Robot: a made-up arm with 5 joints. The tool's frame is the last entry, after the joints. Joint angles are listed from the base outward. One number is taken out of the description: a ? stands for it. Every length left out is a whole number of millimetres.
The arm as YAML. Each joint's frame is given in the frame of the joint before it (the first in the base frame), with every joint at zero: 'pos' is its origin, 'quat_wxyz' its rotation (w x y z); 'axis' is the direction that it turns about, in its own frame. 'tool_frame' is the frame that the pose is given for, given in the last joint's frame.
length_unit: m
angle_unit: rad
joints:
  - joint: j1
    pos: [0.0, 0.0, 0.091]
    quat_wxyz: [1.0, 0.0, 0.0, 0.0]
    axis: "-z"
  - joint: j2
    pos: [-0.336, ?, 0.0]
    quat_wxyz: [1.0, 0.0, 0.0, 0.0]
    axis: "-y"
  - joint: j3
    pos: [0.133, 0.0, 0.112]
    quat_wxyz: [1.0, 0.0, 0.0, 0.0]
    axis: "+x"
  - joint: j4
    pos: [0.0, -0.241, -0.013]
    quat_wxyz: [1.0, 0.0, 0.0, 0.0]
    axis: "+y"
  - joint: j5
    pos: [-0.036, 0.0, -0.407]
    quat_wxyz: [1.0, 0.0, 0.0, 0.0]
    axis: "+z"
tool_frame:
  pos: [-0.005, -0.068, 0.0]
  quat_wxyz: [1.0, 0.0, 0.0, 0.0]
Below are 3 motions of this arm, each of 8 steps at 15 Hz.
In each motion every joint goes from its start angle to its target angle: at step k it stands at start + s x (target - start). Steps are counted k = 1, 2, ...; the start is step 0. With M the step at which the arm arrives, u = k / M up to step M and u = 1 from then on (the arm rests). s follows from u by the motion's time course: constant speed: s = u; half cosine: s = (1 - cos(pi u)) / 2; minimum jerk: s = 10 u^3 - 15 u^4 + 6 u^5.
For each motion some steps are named. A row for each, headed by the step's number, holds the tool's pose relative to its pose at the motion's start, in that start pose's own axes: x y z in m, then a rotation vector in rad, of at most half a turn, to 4 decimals.
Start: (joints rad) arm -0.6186 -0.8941 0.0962 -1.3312 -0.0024
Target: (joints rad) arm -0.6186 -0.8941 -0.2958 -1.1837 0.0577
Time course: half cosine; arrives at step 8
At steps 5, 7, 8:
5: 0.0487 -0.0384 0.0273 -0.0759 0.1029 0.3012
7: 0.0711 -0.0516 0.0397 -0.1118 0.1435 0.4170
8: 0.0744 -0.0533 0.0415 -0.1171 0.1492 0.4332

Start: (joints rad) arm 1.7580 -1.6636 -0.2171 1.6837 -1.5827
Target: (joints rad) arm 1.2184 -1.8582 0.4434 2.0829 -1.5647
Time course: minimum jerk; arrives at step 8
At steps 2, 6, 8:
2: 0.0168 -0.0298 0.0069 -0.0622 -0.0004 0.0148
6: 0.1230 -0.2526 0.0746 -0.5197 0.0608 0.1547
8: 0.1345 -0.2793 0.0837 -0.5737 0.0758 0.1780

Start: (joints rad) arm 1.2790 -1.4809 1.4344 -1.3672 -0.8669
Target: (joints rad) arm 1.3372 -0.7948 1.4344 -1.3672 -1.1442
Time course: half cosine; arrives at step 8
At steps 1, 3, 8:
1: -0.0097 0.0100 -0.0045 0.0195 0.0173 -0.0075
3: -0.0808 0.0826 -0.0255 0.1535 0.1448 -0.0602
8: -0.2638 0.2660 0.0129 0.4606 0.5058 -0.1825

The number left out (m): -0.24
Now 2 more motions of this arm.
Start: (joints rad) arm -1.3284 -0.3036 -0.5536 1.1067 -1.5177
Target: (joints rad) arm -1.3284 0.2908 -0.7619 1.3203 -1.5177
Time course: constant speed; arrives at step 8
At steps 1, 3, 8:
1: -0.0092 -0.0050 -0.0128 0.0372 0.0226 -0.0408
3: -0.0316 -0.0126 -0.0405 0.1092 0.0757 -0.1220
8: -0.1119 -0.0104 -0.1153 0.2746 0.2544 -0.3146

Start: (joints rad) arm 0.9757 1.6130 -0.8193 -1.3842 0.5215
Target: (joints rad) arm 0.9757 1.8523 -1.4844 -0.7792 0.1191
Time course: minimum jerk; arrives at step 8
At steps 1, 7, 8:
1: -0.0013 -0.0024 0.0020 -0.0007 0.0085 0.0035
7: -0.0663 -0.1920 0.2458 -0.3218 0.6019 0.0989
8: -0.0663 -0.1950 0.2520 -0.3317 0.6117 0.0985

